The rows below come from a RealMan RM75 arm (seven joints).
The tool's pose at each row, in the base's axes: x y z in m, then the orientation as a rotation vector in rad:
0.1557 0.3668 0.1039 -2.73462 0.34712 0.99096
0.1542 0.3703 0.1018 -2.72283 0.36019 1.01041
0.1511 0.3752 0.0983 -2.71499 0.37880 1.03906
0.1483 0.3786 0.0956 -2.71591 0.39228 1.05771
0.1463 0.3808 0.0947 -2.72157 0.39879 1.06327
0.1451 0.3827 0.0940 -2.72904 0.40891 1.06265
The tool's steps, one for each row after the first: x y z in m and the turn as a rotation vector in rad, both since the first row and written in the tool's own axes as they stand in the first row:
-0.0003 -0.0026 0.0034 0.00467 -0.01433 0.00972
-0.0010 -0.0060 0.0093 0.00278 -0.03224 0.02571
-0.0019 -0.0081 0.0139 -0.00376 -0.04168 0.03830
-0.0031 -0.0095 0.0164 -0.01017 -0.04242 0.04479
-0.0038 -0.0109 0.0182 -0.01537 -0.03863 0.05292

